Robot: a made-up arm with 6 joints.
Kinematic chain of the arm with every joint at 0, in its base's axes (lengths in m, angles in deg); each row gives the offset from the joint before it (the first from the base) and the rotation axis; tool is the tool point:
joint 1: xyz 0 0 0.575 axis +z
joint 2: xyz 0.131 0 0 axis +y
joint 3: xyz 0 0 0.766 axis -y
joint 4: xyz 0 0 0.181 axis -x
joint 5: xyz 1.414 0 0 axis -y
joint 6: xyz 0.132 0 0 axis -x
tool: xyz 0 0 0
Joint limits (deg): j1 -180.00..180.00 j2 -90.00..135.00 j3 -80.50..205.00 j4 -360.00..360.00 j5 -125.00..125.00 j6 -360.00..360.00
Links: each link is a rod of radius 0.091 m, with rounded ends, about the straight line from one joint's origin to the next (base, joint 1, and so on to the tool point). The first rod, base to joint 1, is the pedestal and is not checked.
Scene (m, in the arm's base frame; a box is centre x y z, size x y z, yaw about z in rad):
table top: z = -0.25
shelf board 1: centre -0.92 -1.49 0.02 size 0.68 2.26 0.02 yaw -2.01
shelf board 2: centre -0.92 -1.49 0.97 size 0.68 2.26 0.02 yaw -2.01
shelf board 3: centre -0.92 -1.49 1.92 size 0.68 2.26 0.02 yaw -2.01
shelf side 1: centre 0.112 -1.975 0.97 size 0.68 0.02 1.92 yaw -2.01
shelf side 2: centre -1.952 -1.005 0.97 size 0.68 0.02 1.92 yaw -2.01
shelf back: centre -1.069 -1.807 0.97 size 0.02 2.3 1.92 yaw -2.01
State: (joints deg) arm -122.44 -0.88 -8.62 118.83 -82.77 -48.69
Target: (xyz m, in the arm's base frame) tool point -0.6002 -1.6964 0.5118
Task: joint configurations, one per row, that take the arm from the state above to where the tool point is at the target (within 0.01 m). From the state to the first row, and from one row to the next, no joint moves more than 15 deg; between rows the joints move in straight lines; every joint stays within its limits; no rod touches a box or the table.
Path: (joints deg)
1: -123.63 -14.04 -19.26 117.45 -86.81 -48.69
2: -124.82 -27.20 -29.90 116.06 -90.85 -48.69
3: -126.01 -40.36 -40.54 114.68 -94.89 -48.69
4: -113.08 -26.37 -48.63 114.51 -95.04 -48.69
5: -100.15 -12.38 -56.71 114.35 -95.19 -48.69
6: -101.60 -1.60 -44.64 115.78 -90.75 -48.69
7: -103.04 9.18 -32.57 117.21 -86.31 -48.69
8: -104.49 19.97 -20.51 118.64 -81.87 -48.69
9: -105.93 30.75 -8.44 120.07 -77.43 -48.69

